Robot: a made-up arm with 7 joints.
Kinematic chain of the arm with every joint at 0, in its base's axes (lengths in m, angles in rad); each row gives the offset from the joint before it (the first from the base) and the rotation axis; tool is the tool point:
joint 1: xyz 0 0 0.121 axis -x
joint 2: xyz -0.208 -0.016 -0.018 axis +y
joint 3: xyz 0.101 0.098 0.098 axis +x
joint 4: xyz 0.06 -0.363 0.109 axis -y
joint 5: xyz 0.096 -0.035 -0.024 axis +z
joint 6: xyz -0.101 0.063 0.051 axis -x
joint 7: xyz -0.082 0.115 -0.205 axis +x
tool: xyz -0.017 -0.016 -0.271
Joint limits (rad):
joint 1: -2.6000..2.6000
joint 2: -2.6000..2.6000
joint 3: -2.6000..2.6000
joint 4: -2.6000..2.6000
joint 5: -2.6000..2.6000
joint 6: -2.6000..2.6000
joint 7: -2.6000..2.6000
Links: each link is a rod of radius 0.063 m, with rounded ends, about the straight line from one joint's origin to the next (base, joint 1, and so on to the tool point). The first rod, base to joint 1, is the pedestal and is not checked.
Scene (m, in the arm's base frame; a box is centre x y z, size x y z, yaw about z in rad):
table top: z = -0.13
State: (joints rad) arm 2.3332 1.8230 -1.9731 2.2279 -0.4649 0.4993 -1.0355
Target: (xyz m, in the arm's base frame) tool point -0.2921 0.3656 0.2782
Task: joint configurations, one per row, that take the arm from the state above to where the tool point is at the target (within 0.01 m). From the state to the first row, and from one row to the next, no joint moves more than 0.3 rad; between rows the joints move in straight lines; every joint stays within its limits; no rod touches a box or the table.
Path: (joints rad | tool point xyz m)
1: 2.3666 1.8876 -1.7104 2.1724 -0.4821 0.6567 -1.0242 | 0.2409 -0.5503 0.4045
2: 2.3999 1.9522 -1.4478 2.1169 -0.4994 0.8141 -1.0129 | 0.2389 -0.4046 0.5512
3: 2.4332 2.0168 -1.1851 2.0614 -0.5166 0.9715 -1.0016 | 0.1812 -0.2311 0.6578
4: 2.4666 2.0814 -0.9224 2.0059 -0.5338 1.1289 -0.9903 | 0.0822 -0.0495 0.7023
5: 2.5000 2.1460 -0.6597 1.9504 -0.5511 1.2863 -0.9790 | -0.0364 0.1180 0.6755
6: 2.5333 2.2106 -0.3971 1.8949 -0.5683 1.4437 -0.9677 | -0.1509 0.2509 0.5825
7: 2.5666 2.2752 -0.1344 1.8394 -0.5855 1.6011 -0.9564 | -0.2406 0.3351 0.4413
8: 2.6000 2.3398 0.1283 1.7839 -0.6027 1.7585 -0.9451 | -0.2921 0.3656 0.2782

